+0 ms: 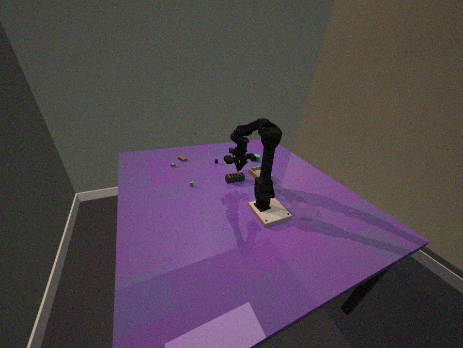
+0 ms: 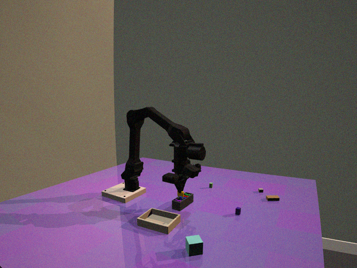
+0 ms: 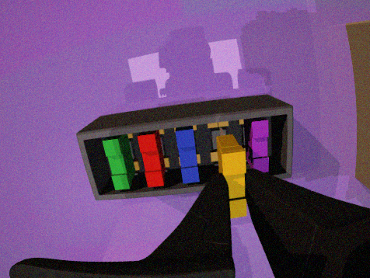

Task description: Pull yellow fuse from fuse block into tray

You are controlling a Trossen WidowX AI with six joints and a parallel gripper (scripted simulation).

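Now: the blue fuse 2 cm to the left of my gripper tip and 4 cm below it. Also, from my gripper tip: red fuse (1 cm ahead, 4 cm to the left, 4 cm below); yellow fuse (1 cm below); purple fuse (2 cm to the right, 4 cm below).
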